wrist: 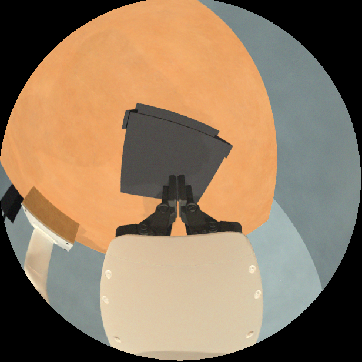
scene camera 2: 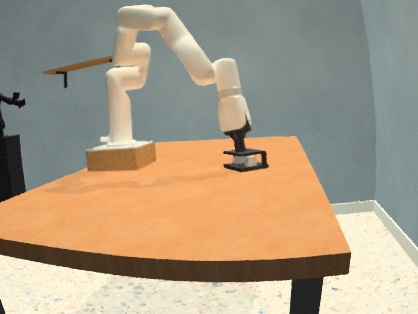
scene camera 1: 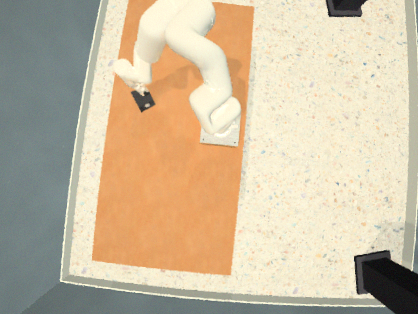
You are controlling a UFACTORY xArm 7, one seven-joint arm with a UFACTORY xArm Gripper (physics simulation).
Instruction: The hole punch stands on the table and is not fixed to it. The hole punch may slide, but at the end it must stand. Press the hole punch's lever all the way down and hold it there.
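Pixels of known places: gripper, fingertip midpoint: [scene camera 2: 240, 151]; arm's base at its link origin: [scene camera 2: 121, 145].
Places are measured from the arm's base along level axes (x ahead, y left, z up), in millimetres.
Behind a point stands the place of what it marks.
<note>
The black hole punch [scene camera 1: 144, 102] {x 438, y -197, z -27 mm} [scene camera 2: 245, 168] {x 448, y -303, z -73 mm} stands upright on the table [scene camera 1: 165, 200] {x 374, y 407, z -83 mm} [scene camera 2: 200, 215] {x 311, y -744, z -83 mm} [wrist: 80, 90]. Its flat lever plate [wrist: 167, 150] lies over the base, nearly level in the scene camera 2 view. A gap with pale blocks [scene camera 2: 249, 160] {x 463, y -290, z -52 mm} shows between lever and base. My gripper [scene camera 2: 240, 150] {x 441, y -255, z -27 mm} [wrist: 176, 184] is shut and empty, pointing down. Its fingertips are at the top of the lever plate, near the edge closest to the gripper body in the wrist view. Whether the lever is at the bottom of its travel is hard to tell.
The arm's base stands on a wooden block [scene camera 2: 121, 157] {x 25, y -127, z -34 mm} [wrist: 52, 212], apart from the hole punch. The arm hangs over the table between the block and the hole punch. A table edge [scene camera 2: 180, 267] {x 282, y -970, z -96 mm} shows at the front in the scene camera 2 view.
</note>
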